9 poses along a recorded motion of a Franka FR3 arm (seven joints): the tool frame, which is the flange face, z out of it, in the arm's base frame.
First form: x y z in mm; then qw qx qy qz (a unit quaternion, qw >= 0).
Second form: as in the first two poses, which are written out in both.
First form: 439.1 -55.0 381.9 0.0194 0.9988 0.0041 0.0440
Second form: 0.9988 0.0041 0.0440 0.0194 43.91 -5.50 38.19
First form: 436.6 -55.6 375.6 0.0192 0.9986 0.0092 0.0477
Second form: 0.9986 0.0092 0.0477 0.0192 43.66 -5.56 37.56
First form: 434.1 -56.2 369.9 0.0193 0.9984 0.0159 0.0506
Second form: 0.9984 0.0159 0.0506 0.0193 43.41 -5.62 36.99
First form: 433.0 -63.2 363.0 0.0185 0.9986 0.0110 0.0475
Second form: 0.9986 0.0110 0.0475 0.0185 43.30 -6.32 36.30
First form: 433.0 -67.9 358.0 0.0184 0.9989 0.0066 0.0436
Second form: 0.9989 0.0066 0.0436 0.0184 43.30 -6.79 35.80
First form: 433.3 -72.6 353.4 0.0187 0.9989 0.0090 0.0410
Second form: 0.9989 0.0090 0.0410 0.0187 43.33 -7.26 35.34
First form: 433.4 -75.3 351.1 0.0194 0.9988 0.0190 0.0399
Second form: 0.9988 0.0190 0.0399 0.0194 43.34 -7.53 35.11
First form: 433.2 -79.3 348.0 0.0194 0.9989 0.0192 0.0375
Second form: 0.9989 0.0192 0.0375 0.0194 43.32 -7.93 34.80
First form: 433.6 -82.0 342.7 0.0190 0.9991 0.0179 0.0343
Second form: 0.9991 0.0179 0.0343 0.0190 43.36 -8.20 34.27
